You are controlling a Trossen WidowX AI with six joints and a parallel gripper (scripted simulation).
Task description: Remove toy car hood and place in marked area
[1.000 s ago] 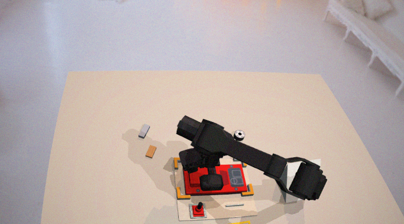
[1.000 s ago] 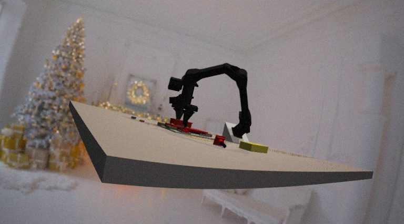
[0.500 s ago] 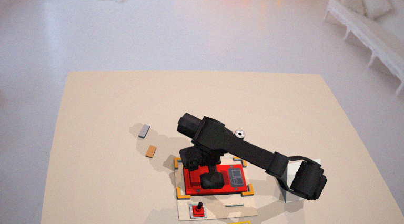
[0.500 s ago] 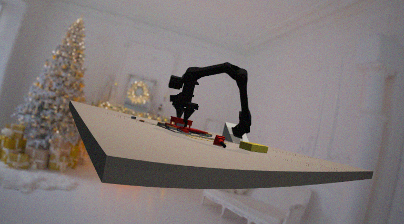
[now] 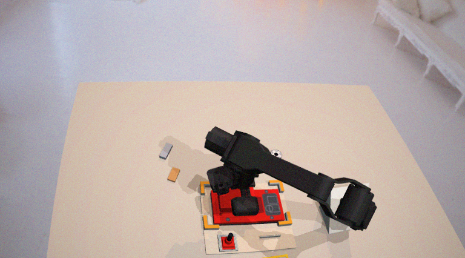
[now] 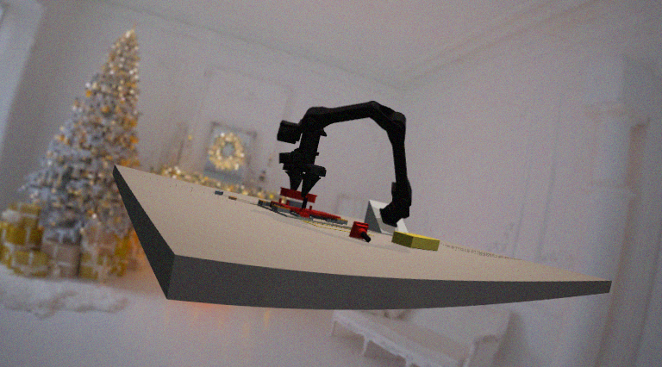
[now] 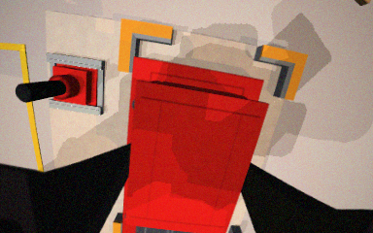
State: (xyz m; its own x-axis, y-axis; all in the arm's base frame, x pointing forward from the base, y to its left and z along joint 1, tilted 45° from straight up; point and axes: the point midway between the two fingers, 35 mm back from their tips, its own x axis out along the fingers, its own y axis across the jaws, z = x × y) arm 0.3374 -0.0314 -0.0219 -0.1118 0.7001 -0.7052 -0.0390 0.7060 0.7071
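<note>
Now: the pale fixture plate 30 mm behind my gripper tip, 10 mm to the left of it and 50 mm below it. The rest, counted from my gripper tip: black-and-white wheel 160 mm behind, 200 mm to the right, 50 mm below; then red hood 10 mm above; then orange block 170 mm ahead, 120 mm to the right, 60 mm below.
</note>
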